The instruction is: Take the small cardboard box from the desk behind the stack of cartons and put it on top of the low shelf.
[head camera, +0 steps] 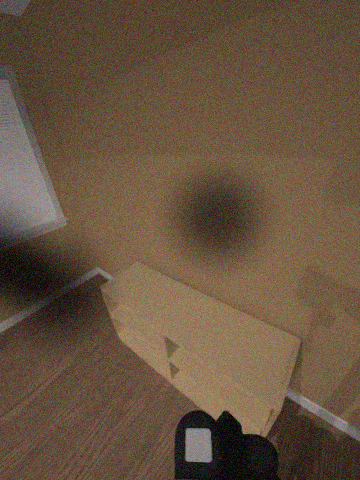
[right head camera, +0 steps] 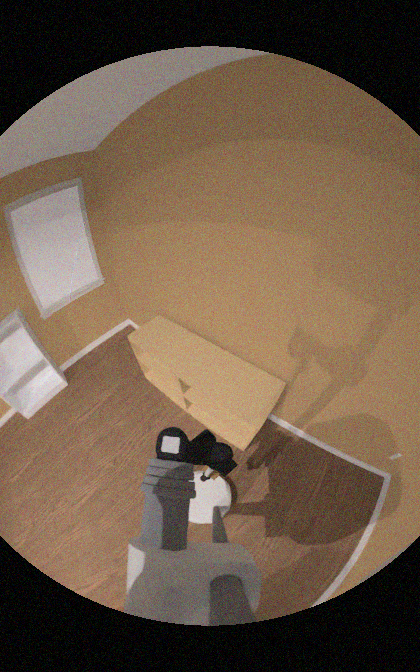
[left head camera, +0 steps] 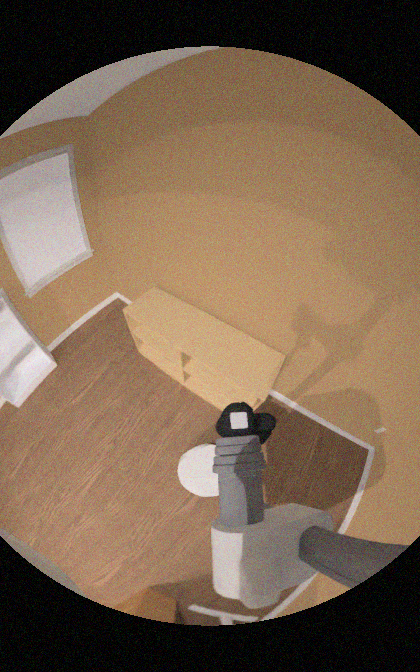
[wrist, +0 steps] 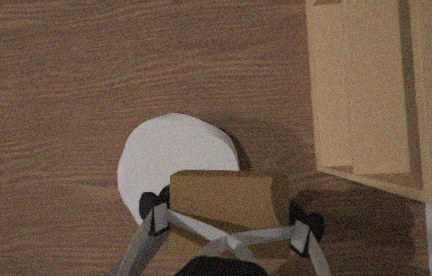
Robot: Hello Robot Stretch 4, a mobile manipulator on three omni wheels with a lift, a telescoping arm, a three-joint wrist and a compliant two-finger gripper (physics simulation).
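Frame: origin at the robot's base, x left, y back, z up, level; centimetres.
Seen in the pictures: gripper, fingertip midpoint: (wrist: 230, 209).
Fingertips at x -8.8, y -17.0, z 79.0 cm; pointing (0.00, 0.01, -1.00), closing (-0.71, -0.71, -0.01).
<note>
A point is followed by its place in that frame.
The small cardboard box (wrist: 225, 200) {x -7.3, y -17.9, z 83.3 cm} is held between the two fingertips of my gripper (wrist: 230, 209) {x -8.8, y -17.0, z 79.0 cm} in the wrist view. The gripper is shut on it, and the box sits slightly turned, with a darker right end showing. The low shelf (head camera: 220, 325) {x -13.2, y -78.5, z 58.3 cm} (left head camera: 210, 335) (right head camera: 220, 372) (wrist: 330, 110) {x -15.8, y -55.2, z 5.2 cm} is light wood and stands against the wall. It is ahead of the black wrist parts in the head views, and at the upper right in the wrist view, to the right of and apart from the box. The desk cannot be made out clearly.
A white round base part (left head camera: 196, 470) (right head camera: 210, 502) (wrist: 170, 145) {x 8.6, y -4.7, z 18.7 cm} is below the wrist. A brown carton (left head camera: 147, 606) shows at the bottom edge of the left head view. A white framed panel (left head camera: 22, 360) (right head camera: 32, 372) stands at the left by the wall.
</note>
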